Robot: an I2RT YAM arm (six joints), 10 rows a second.
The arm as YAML. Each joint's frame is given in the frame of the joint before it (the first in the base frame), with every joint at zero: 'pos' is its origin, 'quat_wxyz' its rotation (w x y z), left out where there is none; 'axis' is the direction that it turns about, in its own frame. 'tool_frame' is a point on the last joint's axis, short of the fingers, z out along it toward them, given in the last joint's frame.
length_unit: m
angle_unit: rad
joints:
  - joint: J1
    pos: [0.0, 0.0, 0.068]
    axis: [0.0, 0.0, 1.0]
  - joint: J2
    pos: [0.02, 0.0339, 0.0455]
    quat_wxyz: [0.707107, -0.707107, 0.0, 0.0]
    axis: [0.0, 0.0, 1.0]
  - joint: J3
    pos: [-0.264, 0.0, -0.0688]
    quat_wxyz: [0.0, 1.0, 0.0, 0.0]
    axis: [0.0, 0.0, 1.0]
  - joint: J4
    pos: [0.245, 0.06, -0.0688]
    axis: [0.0, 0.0, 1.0]
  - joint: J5
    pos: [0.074, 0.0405, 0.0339]
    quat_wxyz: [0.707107, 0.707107, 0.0, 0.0]
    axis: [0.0, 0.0, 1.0]
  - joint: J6
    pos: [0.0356, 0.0, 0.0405]
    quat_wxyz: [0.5, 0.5, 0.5, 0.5]
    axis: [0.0, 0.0, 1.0]
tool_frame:
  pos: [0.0, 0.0, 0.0]
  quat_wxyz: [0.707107, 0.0, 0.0, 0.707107]
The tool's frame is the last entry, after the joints.
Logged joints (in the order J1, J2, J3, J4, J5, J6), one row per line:
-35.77, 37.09, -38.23, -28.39, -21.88, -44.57
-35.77, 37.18, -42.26, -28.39, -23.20, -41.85
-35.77, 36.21, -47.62, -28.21, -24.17, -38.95
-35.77, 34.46, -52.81, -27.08, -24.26, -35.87
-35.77, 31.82, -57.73, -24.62, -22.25, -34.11
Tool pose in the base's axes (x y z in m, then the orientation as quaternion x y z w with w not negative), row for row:
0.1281, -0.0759, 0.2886, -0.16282, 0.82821, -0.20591, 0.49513
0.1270, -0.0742, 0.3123, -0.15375, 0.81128, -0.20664, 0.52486
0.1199, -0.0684, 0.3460, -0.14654, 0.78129, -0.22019, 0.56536
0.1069, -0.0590, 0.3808, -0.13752, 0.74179, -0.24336, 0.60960
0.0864, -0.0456, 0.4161, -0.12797, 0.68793, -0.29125, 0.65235
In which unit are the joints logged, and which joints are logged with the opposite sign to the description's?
The joints are logged in degrees. Opposite sign: J3.
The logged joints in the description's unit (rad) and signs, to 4 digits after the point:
-0.6243, 0.6473, 0.6672, -0.4955, -0.3819, -0.7779
-0.6243, 0.6489, 0.7376, -0.4955, -0.4049, -0.7304
-0.6243, 0.6320, 0.8311, -0.4924, -0.4218, -0.6798
-0.6243, 0.6014, 0.9217, -0.4726, -0.4234, -0.6260
-0.6243, 0.5554, 1.0076, -0.4297, -0.3883, -0.5953

